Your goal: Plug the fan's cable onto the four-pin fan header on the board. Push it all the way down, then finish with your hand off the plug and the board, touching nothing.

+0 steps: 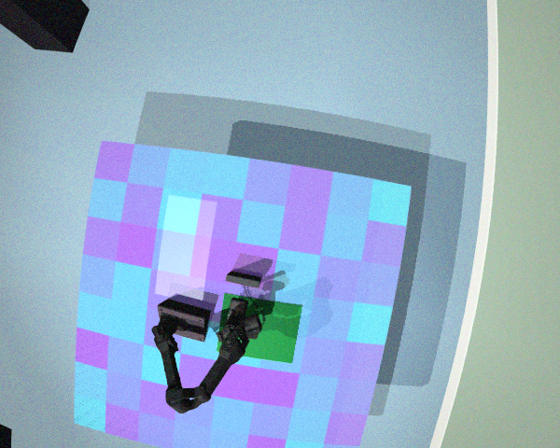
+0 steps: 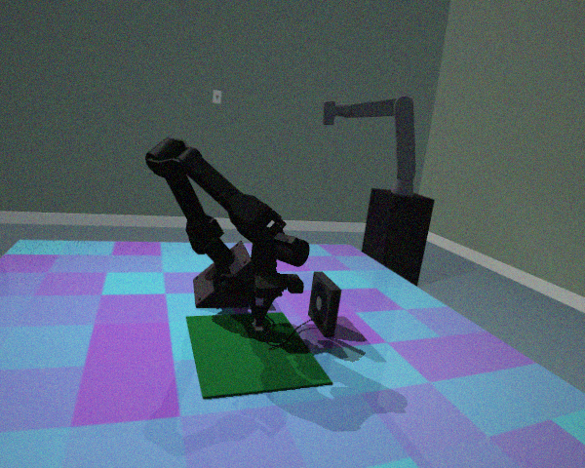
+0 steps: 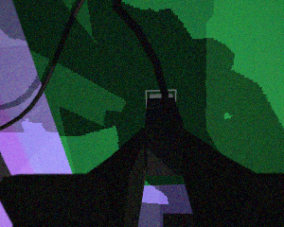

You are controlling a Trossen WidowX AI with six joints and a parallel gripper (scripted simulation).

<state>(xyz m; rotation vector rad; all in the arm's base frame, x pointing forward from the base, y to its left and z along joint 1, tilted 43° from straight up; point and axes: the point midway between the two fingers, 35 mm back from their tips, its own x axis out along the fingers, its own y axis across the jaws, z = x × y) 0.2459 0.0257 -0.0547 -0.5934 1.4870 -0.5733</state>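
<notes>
Right now the dark plug is 10 mm ahead of my gripper tip and 10 mm above it. Round my gripper tip: white four-pin header (30 mm below); green board (90 mm ahead, 30 mm to the right, 40 mm below); black fan (10 mm behind, 150 mm to the left, 30 mm above).
</notes>
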